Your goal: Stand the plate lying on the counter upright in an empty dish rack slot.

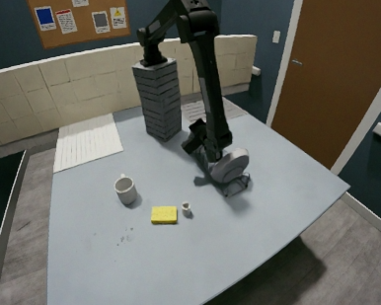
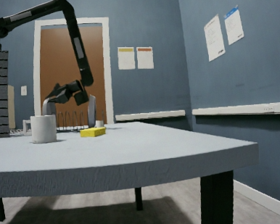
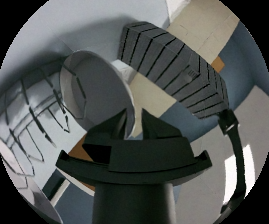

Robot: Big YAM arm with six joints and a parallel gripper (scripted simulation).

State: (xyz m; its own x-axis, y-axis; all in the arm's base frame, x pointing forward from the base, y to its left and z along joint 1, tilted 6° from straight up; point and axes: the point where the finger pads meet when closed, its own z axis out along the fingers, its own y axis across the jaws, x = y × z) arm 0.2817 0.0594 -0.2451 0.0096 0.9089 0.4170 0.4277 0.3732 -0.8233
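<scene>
Right now the white plate is 8 cm below my hand and 5 cm to the left of it. The rest, counted from my hand: white draining mat 53 cm to the right, 47 cm behind, 18 cm below; white mug 39 cm to the right, 14 cm below, 9 cm ahead; small white cup 28 cm ahead, 21 cm to the right, 16 cm below.
</scene>
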